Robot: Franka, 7 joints.
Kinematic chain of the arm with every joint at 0, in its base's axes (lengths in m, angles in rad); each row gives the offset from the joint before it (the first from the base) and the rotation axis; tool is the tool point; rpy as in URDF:
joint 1: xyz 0 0 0.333 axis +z
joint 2: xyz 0 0 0 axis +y
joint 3: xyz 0 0 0.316 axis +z
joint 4: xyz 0.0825 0 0 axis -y
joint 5: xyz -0.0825 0 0.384 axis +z
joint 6: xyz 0 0 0 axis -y
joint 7: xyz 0.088 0 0 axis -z
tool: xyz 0 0 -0.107 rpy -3.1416 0 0
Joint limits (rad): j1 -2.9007..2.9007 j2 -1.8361..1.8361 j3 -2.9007..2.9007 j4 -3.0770..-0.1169 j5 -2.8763..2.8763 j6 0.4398..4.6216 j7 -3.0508..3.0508
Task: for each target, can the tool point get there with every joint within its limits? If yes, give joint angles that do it. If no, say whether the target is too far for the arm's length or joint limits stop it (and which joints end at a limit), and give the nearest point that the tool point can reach.
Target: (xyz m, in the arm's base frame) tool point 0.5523 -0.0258 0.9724
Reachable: yes | joints 0.6164 0.7761 -2.0248 -0.7468 -1.1348 2.6634 -2.1899
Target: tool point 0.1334 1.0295 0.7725
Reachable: no: too far | nearest point 0.1015 0.7835 0.6675 | short by 0.269 m
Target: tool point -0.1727 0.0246 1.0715
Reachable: yes | joints -2.0309 -0.5519 -0.6241 -1.1145 1.6645 1.4125 -1.6102
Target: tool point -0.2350 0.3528 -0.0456
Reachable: yes | joints -1.8829 -1.2555 -2.4157 -2.3156 0.4202 3.3716 -2.2852
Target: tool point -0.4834 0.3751 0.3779
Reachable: yes | joints 0.4299 -0.7248 1.7910 -1.8131 0.7994 1.8139 0.6267
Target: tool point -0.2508 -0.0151 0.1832
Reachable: yes | joints -1.9132 -1.3926 -1.9435 -2.7199 -0.3603 1.5958 0.9797
